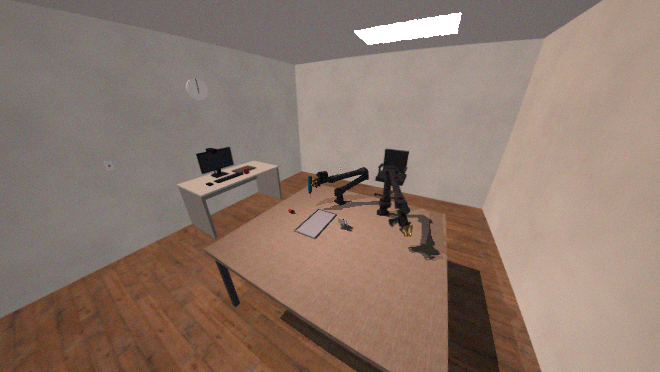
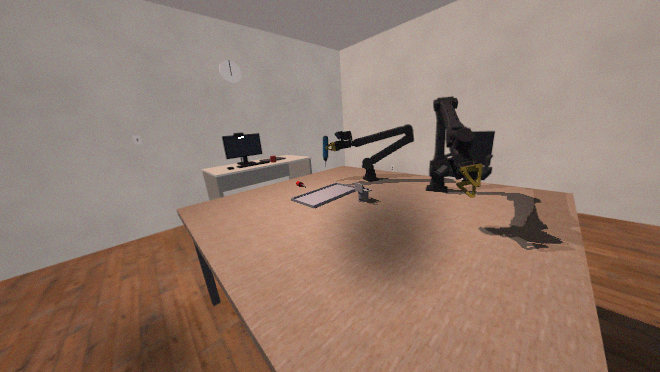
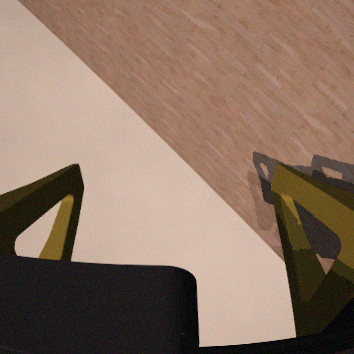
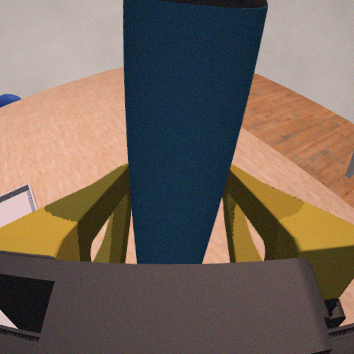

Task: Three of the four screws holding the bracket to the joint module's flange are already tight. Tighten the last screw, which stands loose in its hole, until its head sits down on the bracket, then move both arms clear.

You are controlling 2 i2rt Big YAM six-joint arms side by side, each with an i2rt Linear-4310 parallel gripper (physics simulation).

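Frame: origin at the left arm's base, x ahead, y left, z up, level; centimetres.
Seen in the pictures: left gripper, fingertip midpoint: [image 1: 408, 236] [image 2: 475, 192] [image 3: 177, 174]; right gripper, fingertip midpoint: [image 1: 309, 184] [image 2: 324, 148] [image 4: 176, 174]; left arm's base at its link origin: [image 1: 382, 213] [image 2: 436, 189]; right arm's base at its link origin: [image 1: 339, 202] [image 2: 370, 179].
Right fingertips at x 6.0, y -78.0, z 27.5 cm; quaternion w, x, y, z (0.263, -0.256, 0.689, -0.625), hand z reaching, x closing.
Offsets run from my right fingertips to a thing's top centre. Level surfaces: height alone.
The joint module with its bracket [image 1: 343, 223] [image 2: 362, 194] is a small grey piece standing on the table beside the tray; its screws are too small to make out. My right gripper [image 1: 314, 184] [image 2: 329, 147] [image 4: 176, 174] is shut on the blue screwdriver {dx +0.2, dy +0.4, dz +9.3 cm} [image 1: 310, 184] [image 2: 325, 148] [image 4: 185, 115], holding it upright, bit down, in the air above the table's far left part, well away from the module. My left gripper [image 1: 407, 230] [image 2: 471, 181] [image 3: 177, 174] is open and empty, above the table's right side, away from the module.
A shallow tray {dx +25.4, dy +15.0, dz -25.9 cm} [image 1: 316, 223] [image 2: 325, 195] [image 4: 15, 206] lies beside the module. A small red object with a dark tip {dx +15.4, dy -14.4, dz -24.1 cm} [image 1: 291, 211] [image 2: 299, 183] lies left of the tray. The table {dz -27.5 cm} [image 1: 350, 280] [image 2: 400, 300] bears both arms. A desk with a monitor [image 1: 215, 160] [image 2: 242, 149] stands beyond.
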